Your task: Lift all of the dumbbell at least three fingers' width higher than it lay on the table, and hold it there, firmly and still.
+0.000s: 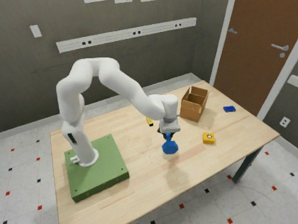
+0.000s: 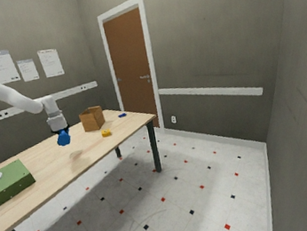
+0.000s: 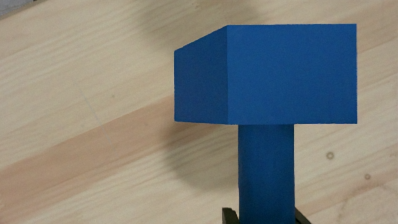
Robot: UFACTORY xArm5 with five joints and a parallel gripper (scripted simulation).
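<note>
Right now the blue dumbbell is right at my hand. Also, from my hand: cardboard box: 390 mm ahead, 230 mm to the left, 100 mm below.
</note>
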